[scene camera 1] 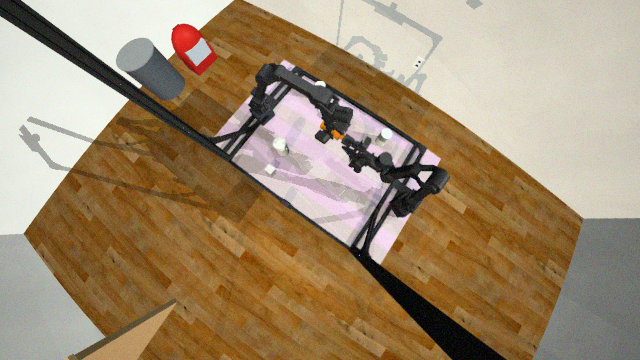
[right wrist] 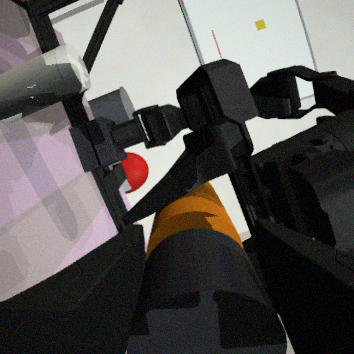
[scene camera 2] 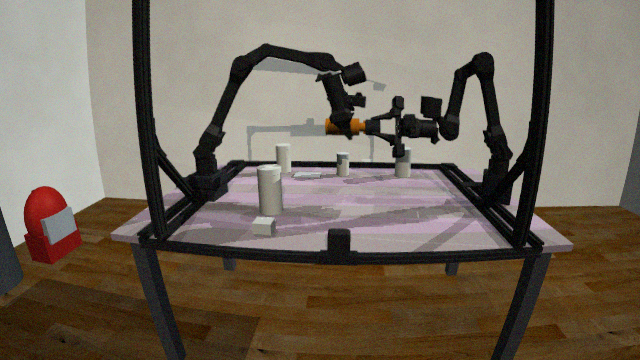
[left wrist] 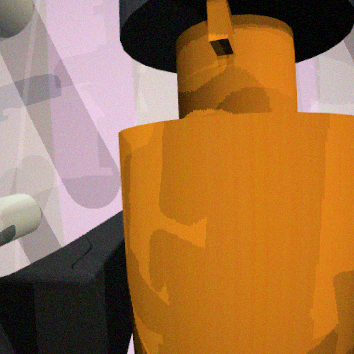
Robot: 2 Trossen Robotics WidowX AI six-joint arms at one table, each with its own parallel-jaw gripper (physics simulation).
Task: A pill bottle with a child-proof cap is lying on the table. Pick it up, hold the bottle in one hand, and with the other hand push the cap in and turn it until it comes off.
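Note:
The orange pill bottle (scene camera 1: 338, 135) (scene camera 2: 330, 126) (left wrist: 250, 215) (right wrist: 202, 207) lies level in the air, well above the table. My left gripper (scene camera 1: 331, 131) (scene camera 2: 343, 131) is shut on its body. Its narrow neck (scene camera 2: 362, 126) (left wrist: 237, 65) points toward my right gripper (scene camera 1: 348, 142) (scene camera 2: 374, 127) (right wrist: 197, 250), which is shut on the dark cap (scene camera 2: 372, 126) (left wrist: 150, 50) (right wrist: 200, 270). In the left wrist view the neck's end rim and a small orange lug show against the cap's dark open end. I cannot tell whether neck and cap touch.
A pale cylinder (scene camera 1: 281, 147) (scene camera 2: 270, 192) stands near a small white block (scene camera 1: 270, 169) (scene camera 2: 264, 226). Farther back stand a cylinder (scene camera 2: 283, 159), a small one (scene camera 2: 342, 165) and another (scene camera 1: 385, 136) (scene camera 2: 403, 169), with a flat white piece (scene camera 2: 307, 175). Dark frame posts (scene camera 2: 542, 100) rise at the table's sides.

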